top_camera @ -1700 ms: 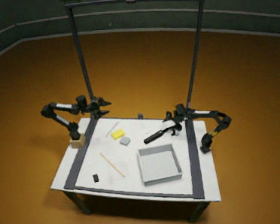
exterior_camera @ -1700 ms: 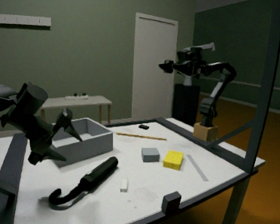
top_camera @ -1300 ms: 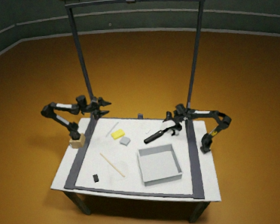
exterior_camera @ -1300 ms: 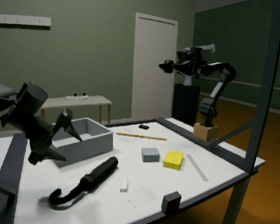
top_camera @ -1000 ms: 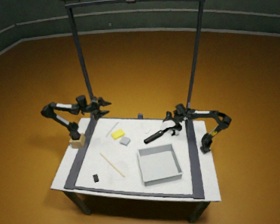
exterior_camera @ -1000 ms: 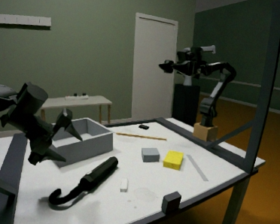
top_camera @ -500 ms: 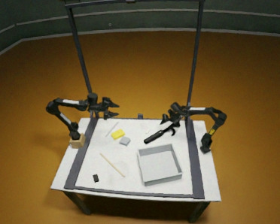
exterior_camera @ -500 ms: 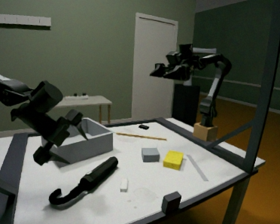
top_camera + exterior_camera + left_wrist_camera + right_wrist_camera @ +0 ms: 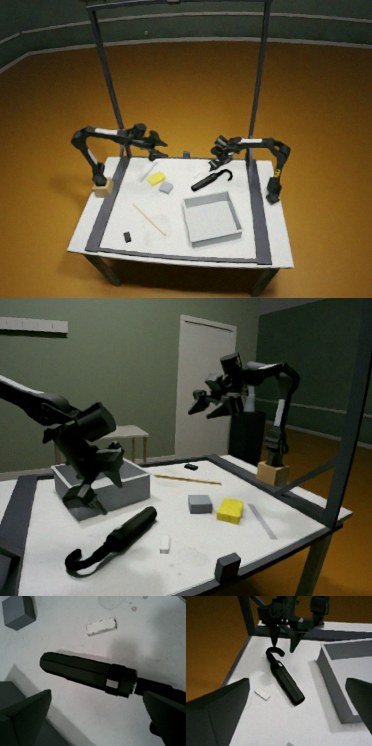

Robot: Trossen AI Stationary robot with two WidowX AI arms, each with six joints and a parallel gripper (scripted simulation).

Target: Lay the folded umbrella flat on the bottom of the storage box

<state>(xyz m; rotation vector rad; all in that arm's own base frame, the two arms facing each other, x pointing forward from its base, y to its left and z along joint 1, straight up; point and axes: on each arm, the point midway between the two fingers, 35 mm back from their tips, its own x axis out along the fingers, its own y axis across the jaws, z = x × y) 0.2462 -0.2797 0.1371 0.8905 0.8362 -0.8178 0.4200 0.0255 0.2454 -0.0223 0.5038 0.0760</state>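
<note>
Right now my left hand is 140 mm above the black folded umbrella, 20 mm to the left of it and 10 mm short of it. The rest, counted from my left hand: small white piece: 150 mm below, 130 mm to the right, 60 mm behind; then grey storage box: 300 mm ahead, 110 mm below, 20 mm to the right; then grey block: 310 mm to the right, 140 mm below, 80 mm ahead.
</note>
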